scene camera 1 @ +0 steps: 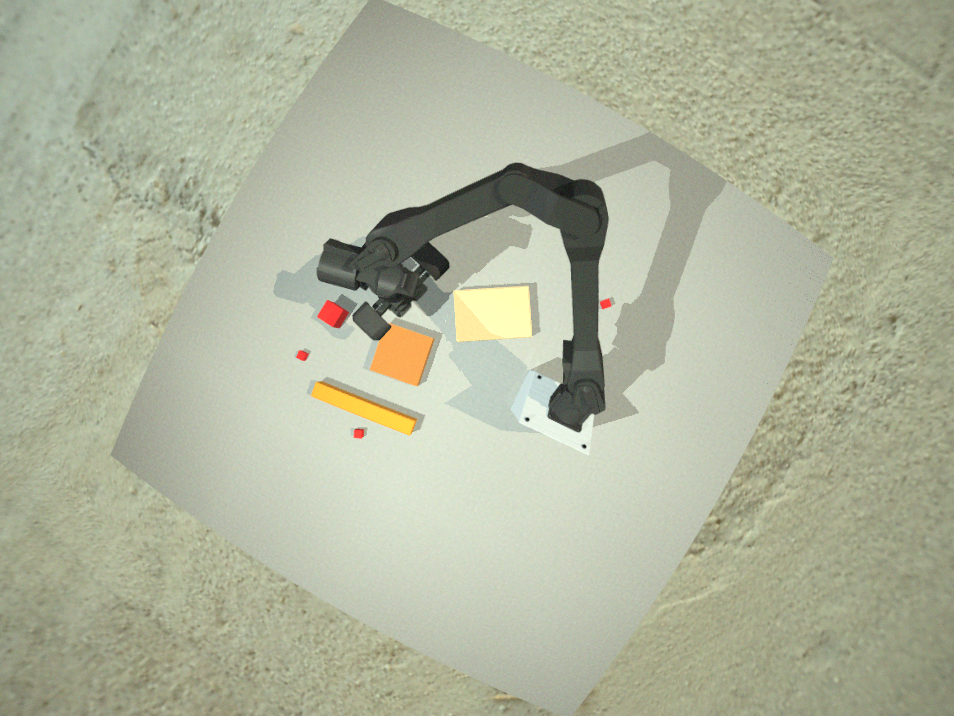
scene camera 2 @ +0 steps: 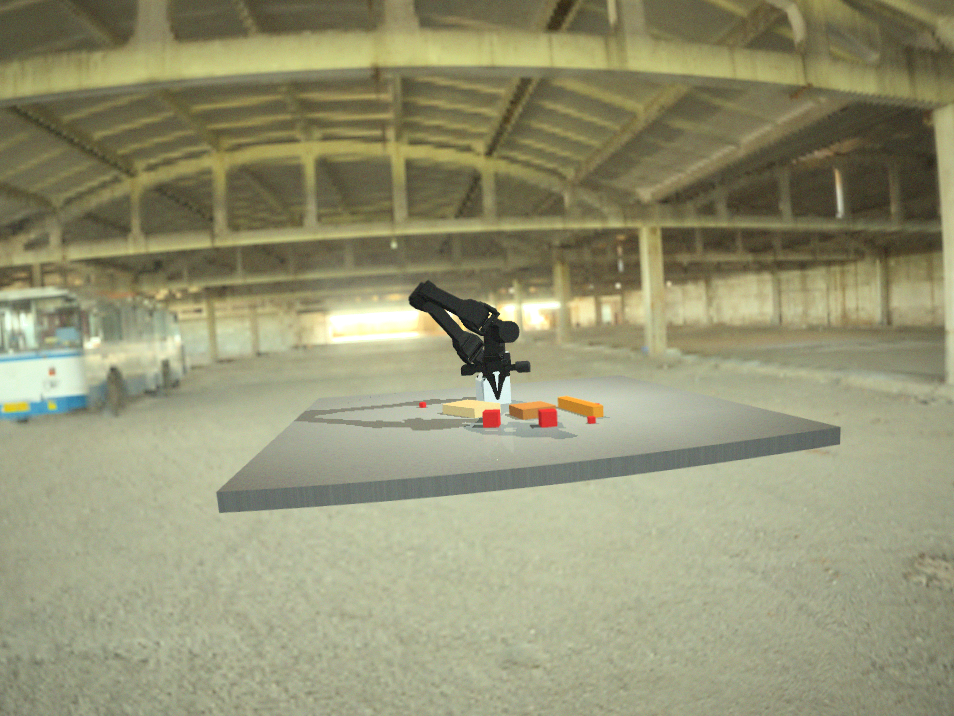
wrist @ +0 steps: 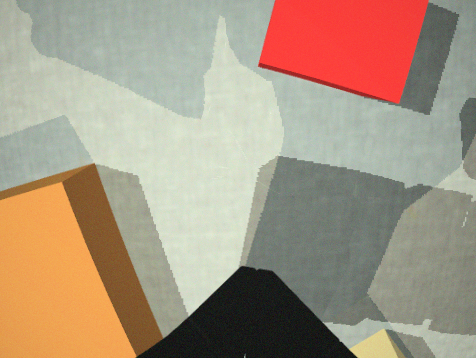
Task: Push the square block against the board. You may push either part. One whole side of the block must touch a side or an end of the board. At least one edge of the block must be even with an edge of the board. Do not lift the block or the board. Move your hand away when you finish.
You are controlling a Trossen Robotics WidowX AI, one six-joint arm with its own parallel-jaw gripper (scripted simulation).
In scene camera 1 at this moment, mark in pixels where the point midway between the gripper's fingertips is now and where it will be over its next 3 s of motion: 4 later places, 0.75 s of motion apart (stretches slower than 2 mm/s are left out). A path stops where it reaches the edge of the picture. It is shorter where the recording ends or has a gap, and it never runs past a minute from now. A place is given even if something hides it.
My gripper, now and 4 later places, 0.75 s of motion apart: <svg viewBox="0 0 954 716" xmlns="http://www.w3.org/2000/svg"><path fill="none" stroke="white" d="M408 298L397 338L397 376L403 396L408 389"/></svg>
